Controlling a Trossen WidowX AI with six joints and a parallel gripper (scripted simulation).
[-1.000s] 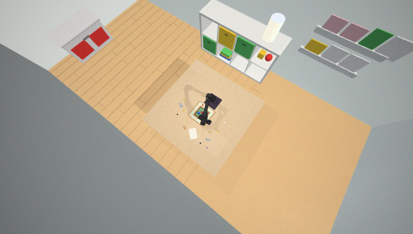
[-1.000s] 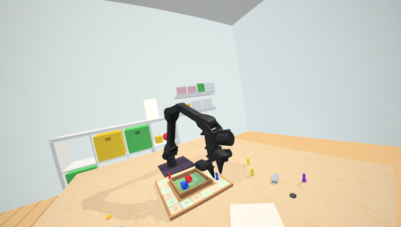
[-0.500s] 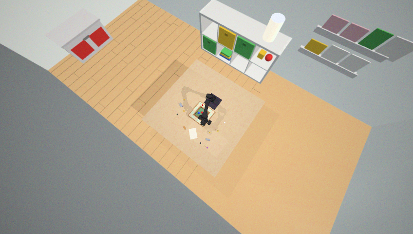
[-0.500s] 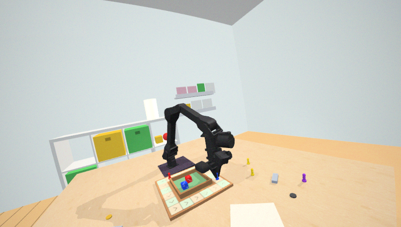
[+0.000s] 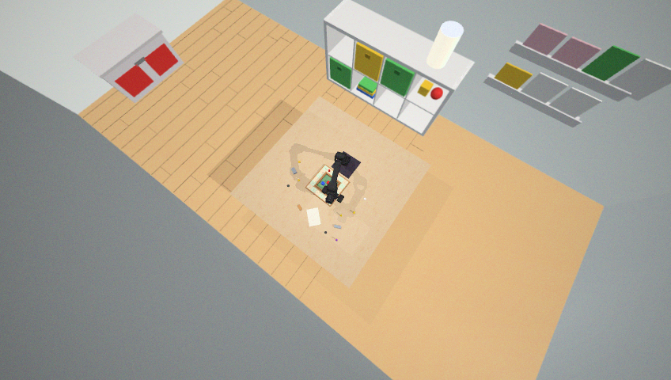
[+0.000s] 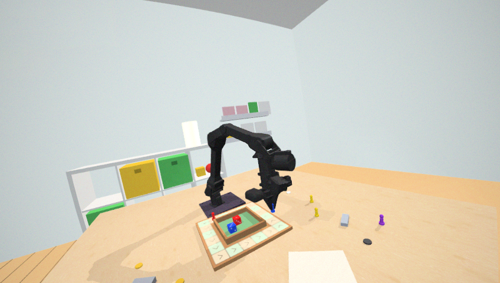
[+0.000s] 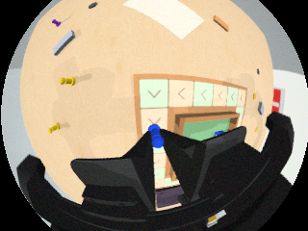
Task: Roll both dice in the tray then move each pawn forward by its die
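Right now my gripper tip is 100 mm to the left of the green tray, 90 mm past it and 50 mm above it. Round my gripper tip: white sheet 220 mm ahead, 80 mm to the right, 60 mm below; grey block 200 mm ahead, 140 mm to the left, 50 mm below; blue pawn 10 mm above.
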